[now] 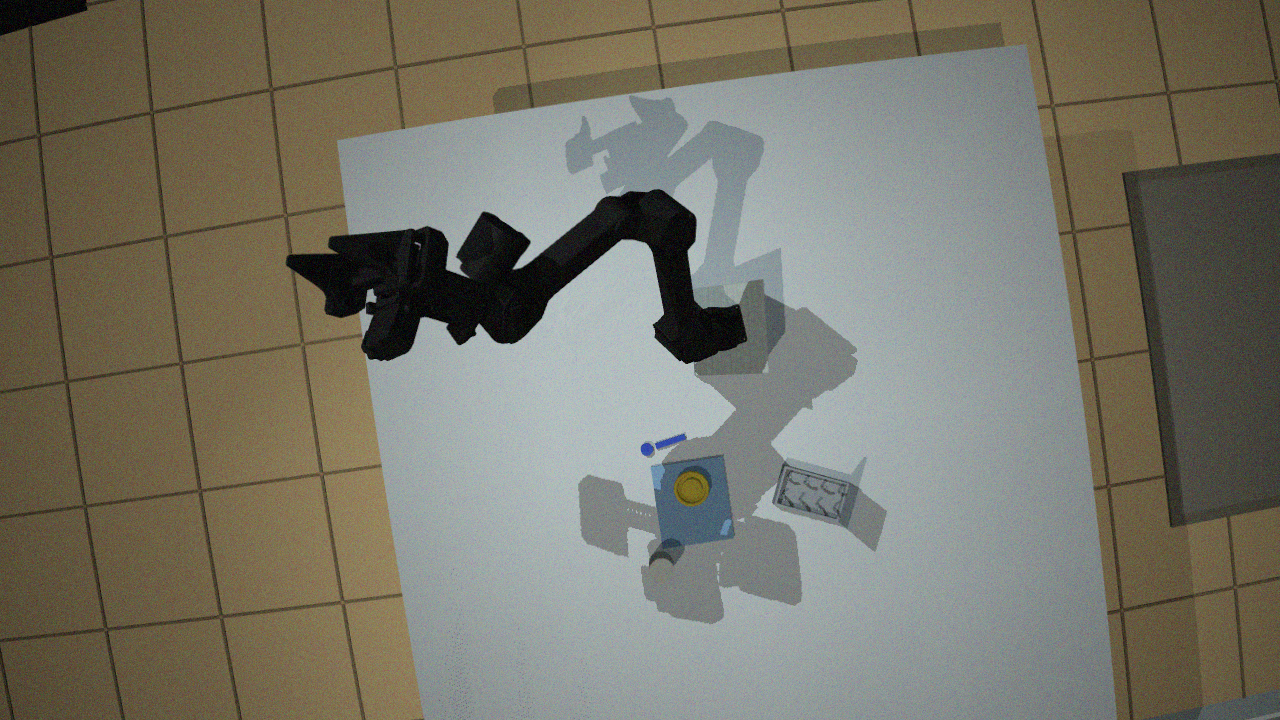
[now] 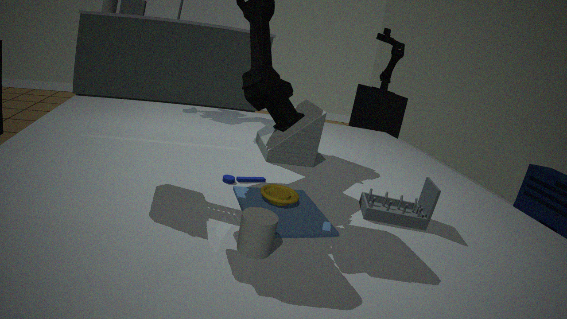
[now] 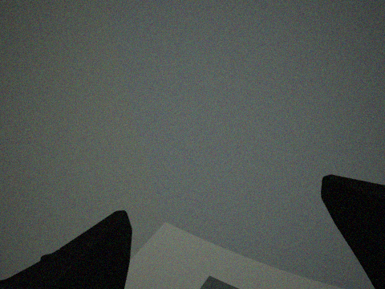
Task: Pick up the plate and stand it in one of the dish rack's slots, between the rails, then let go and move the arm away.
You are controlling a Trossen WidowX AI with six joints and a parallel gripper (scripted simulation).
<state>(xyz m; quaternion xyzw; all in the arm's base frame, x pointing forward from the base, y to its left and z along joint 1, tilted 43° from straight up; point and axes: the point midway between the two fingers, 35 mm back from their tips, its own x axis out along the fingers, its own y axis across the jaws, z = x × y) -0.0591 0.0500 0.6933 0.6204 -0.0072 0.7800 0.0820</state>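
Now: the yellow plate 62 cm below my gripper tip, 41 cm ahead of it and 34 cm to the left of it. Round my gripper tip: beige cylinder: 61 cm below, 54 cm ahead, 26 cm to the left; blue spoon: 63 cm below, 33 cm ahead, 29 cm to the left; light blue mat: 63 cm below, 44 cm ahead, 33 cm to the left.
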